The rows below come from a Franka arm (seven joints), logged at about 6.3 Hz.
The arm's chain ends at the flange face. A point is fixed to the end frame.
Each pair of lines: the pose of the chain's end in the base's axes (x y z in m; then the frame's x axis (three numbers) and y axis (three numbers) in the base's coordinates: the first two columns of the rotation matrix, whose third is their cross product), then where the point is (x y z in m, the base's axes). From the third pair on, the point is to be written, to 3 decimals.
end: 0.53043, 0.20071, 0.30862, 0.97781, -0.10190, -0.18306, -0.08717, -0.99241, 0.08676
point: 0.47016 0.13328 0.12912
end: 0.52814, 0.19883, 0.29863, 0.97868, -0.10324, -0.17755, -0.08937, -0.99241, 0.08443
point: 0.46881 0.13183 0.11866
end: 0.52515, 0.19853, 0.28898, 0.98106, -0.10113, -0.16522, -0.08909, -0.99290, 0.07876
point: 0.468 0.132 0.108
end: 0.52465, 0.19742, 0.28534, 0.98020, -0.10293, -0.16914, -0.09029, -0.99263, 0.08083
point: 0.467 0.131 0.105
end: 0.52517, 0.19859, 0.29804, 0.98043, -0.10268, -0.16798, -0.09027, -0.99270, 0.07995
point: 0.468 0.132 0.117
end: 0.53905, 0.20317, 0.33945, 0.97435, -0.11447, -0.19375, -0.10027, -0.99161, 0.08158
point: 0.476 0.138 0.160
